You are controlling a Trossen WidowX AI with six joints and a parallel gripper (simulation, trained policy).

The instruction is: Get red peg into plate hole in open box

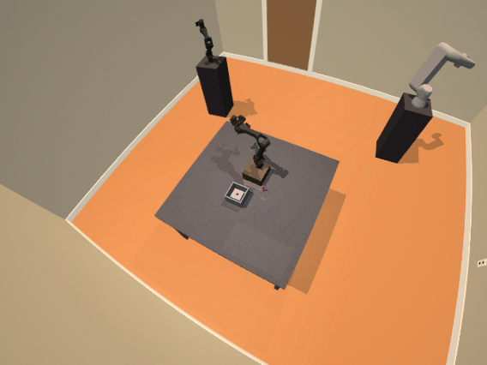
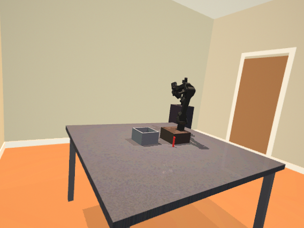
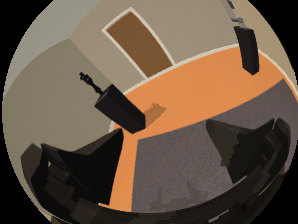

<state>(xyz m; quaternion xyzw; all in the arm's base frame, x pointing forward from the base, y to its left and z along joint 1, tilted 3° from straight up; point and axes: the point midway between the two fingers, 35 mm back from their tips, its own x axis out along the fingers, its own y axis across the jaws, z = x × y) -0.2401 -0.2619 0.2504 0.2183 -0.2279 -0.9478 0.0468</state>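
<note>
Now: gripper tip 45 cm short of the red peg, 36 cm to the right of it and 31 cm above it. Round my gripper tip: grey box (59 cm ahead, 16 cm to the left, 32 cm below); pale plate (59 cm ahead, 16 cm to the left, 30 cm below).
</note>
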